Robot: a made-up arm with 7 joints.
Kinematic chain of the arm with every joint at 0, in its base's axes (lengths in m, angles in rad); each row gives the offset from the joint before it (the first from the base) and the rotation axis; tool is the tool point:
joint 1: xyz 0 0 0.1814 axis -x
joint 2: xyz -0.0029 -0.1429 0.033 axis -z
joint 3: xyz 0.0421 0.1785 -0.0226 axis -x
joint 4: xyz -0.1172 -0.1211 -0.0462 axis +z
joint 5: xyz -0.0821 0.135 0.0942 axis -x
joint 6: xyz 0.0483 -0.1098 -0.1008 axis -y
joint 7: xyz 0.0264 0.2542 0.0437 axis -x
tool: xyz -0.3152 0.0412 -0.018
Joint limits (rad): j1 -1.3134..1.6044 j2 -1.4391..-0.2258 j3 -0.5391..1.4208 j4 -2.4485..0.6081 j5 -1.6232..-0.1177 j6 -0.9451..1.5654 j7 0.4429..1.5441
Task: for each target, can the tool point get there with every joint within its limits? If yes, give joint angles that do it. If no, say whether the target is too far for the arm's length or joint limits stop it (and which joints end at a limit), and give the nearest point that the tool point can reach.
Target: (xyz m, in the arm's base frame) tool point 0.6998 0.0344 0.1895
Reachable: no: joint limits stop it (at a limit: joint 1, joint 2, joint 7) | nearest point 0.4721 0.0328 0.2188 | short by 0.230 m
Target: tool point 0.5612 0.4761 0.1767
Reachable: no: joint limits stop it (at a limit: joint 1, joint 2, joint 7) | nearest point 0.3946 0.3893 0.1840 | short by 0.188 m
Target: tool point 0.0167 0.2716 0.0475
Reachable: yes | joints 0.5325 -0.3714 0.2909 -1.4666 -0.2661 -0.3115 0.9031
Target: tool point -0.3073 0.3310 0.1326
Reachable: yes | joints 0.1910 -0.4404 0.0399 -0.6468 -0.7913 0.4116 0.5855
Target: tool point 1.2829 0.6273 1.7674
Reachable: no: too far | nearest point 0.2798 0.1985 0.6833 | short by 1.538 m
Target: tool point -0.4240 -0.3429 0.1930
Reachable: yes | joints -0.4926 -1.2574 0.5859 -0.3286 -1.2183 -0.7316 0.7766
